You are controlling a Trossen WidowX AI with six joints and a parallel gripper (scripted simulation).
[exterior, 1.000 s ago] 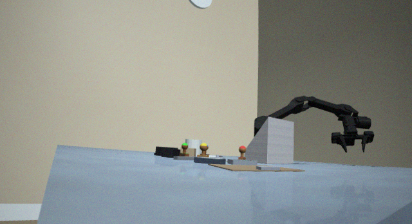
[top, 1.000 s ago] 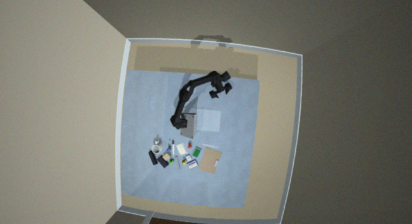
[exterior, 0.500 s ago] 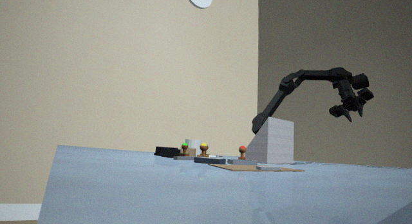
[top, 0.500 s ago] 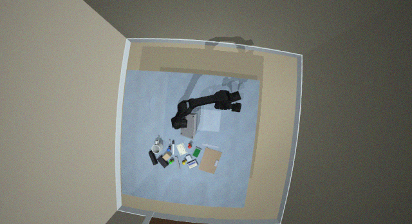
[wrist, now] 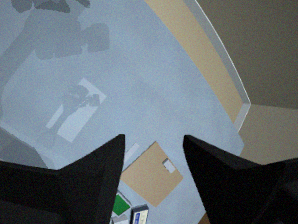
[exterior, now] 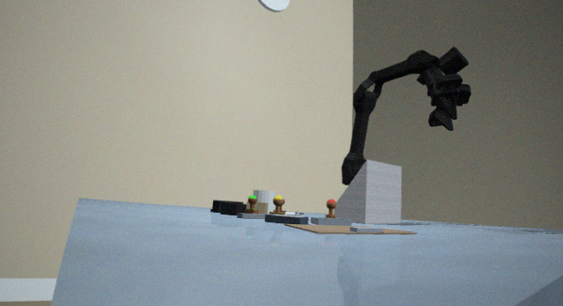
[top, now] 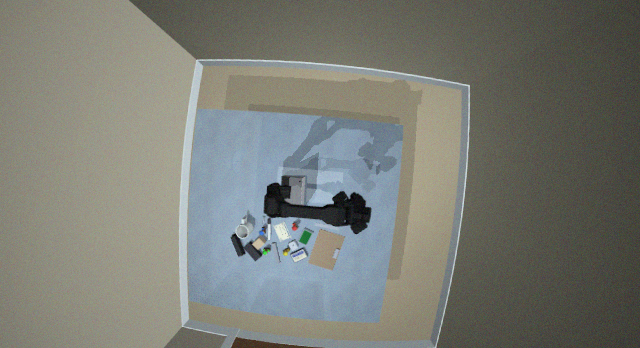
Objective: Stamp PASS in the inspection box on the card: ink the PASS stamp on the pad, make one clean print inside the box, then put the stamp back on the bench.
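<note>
Right now the green-knobbed stamp is 430 mm to the right of my gripper tip, 350 mm ahead of it and 260 mm below it. Round my gripper tip: green ink pad 270 mm below, 240 mm ahead, 210 mm to the right; red-knobbed stamp 280 mm to the right, 260 mm below, 180 mm ahead; blue-labelled pad 360 mm ahead, 260 mm below, 230 mm to the right.
</note>
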